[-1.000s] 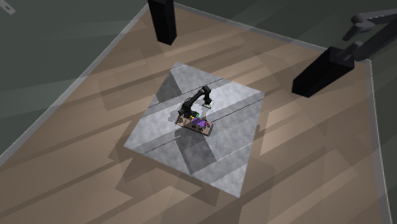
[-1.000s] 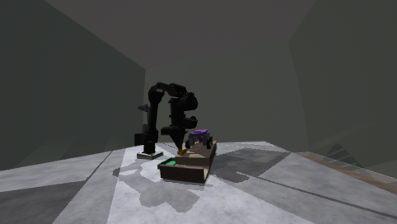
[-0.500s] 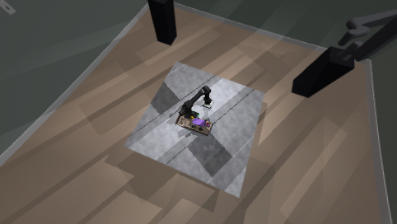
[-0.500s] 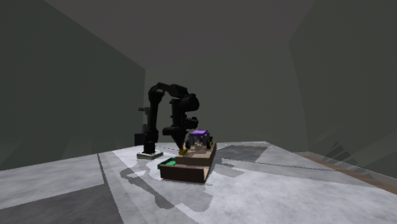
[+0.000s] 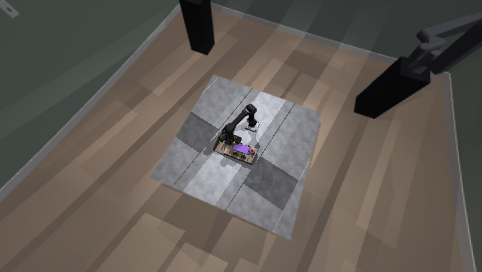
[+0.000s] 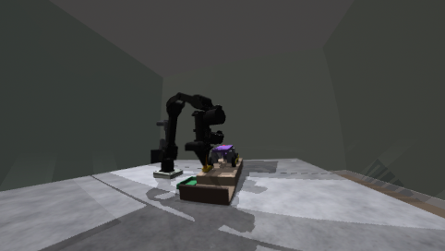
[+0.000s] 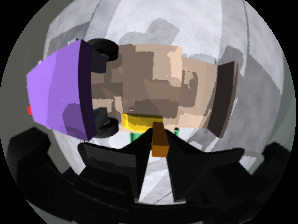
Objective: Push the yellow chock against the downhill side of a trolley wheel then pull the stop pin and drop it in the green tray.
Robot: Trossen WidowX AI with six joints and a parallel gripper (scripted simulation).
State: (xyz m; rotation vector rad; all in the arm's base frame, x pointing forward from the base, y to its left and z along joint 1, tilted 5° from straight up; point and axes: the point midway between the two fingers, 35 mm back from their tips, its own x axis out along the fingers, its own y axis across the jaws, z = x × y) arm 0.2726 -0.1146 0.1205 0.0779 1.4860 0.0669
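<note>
Now: gripper tip 2 cm to the right of the yellow chock and 1 cm above it. Round my gripper tip: green tray 7 cm behind, 1 cm to the left, 10 cm below; wooden ramp 5 cm ahead, 12 cm to the left, 5 cm below; purple trolley 5 cm ahead, 12 cm to the left, 2 cm above.
</note>
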